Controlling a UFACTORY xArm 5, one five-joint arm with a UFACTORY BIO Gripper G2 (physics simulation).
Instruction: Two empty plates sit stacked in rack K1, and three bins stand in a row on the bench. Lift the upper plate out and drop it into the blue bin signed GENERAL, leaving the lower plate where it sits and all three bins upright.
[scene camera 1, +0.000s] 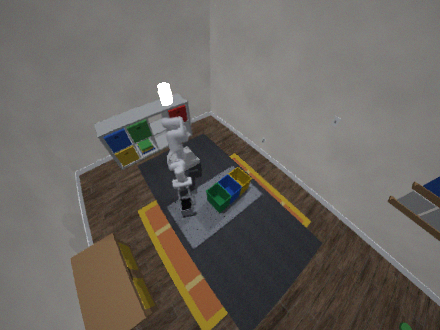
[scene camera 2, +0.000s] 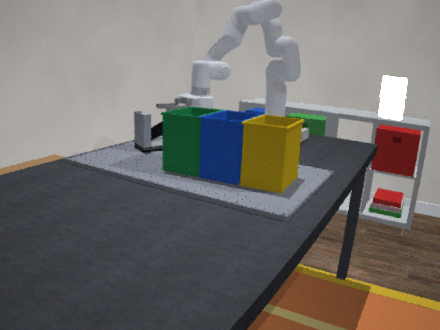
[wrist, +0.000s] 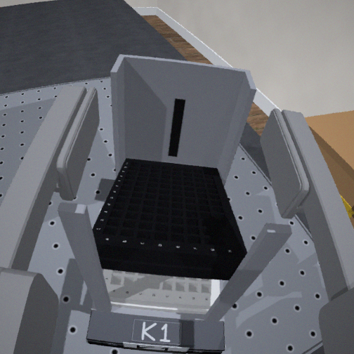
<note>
In view: the gripper (wrist: 183, 112), a green bin (scene camera 2: 182, 127), a blue bin (scene camera 2: 221, 138) and a yellow bin (scene camera 2: 271, 144).
The wrist view does not show the green bin: it is out of frame. The wrist view does not show the blue bin: it is out of frame.
</note>
